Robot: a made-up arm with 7 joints. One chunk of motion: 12 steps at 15 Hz.
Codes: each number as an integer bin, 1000 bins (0 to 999) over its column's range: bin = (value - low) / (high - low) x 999, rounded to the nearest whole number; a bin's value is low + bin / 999 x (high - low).
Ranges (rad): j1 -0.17..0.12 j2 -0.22..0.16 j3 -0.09..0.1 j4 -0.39..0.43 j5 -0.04..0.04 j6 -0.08..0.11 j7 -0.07..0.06
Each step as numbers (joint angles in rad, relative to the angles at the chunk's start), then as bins.
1 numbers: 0.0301 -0.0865 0.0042 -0.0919 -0.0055 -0.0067 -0.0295
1 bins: 689 351 495 363 431 385 311
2 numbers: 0.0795 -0.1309 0.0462 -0.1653 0.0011 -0.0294 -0.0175
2 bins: 859 234 716 274 513 266 403
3 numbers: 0.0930 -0.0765 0.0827 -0.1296 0.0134 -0.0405 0.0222
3 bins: 906 377 908 317 667 208 709
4 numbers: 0.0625 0.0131 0.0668 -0.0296 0.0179 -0.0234 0.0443
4 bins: 801 613 824 439 723 298 878
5 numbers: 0.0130 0.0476 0.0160 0.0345 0.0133 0.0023 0.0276
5 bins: 630 704 557 517 666 433 750
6 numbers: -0.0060 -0.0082 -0.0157 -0.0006 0.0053 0.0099 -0.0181
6 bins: 565 557 391 474 566 473 399
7 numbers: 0.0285 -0.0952 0.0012 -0.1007 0.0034 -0.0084 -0.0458
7 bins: 684 328 480 352 542 376 186
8 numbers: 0.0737 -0.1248 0.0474 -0.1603 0.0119 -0.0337 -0.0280
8 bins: 840 250 722 280 648 243 323
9 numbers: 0.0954 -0.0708 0.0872 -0.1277 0.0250 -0.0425 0.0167
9 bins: 914 392 932 320 812 197 666
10 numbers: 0.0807 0.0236 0.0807 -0.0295 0.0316 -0.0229 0.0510
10 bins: 864 640 898 439 894 300 930
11 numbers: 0.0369 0.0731 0.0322 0.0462 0.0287 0.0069 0.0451
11 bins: 713 771 643 531 858 457 884
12 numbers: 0.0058 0.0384 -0.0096 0.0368 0.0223 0.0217 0.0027
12 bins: 606 679 423 520 778 535 559
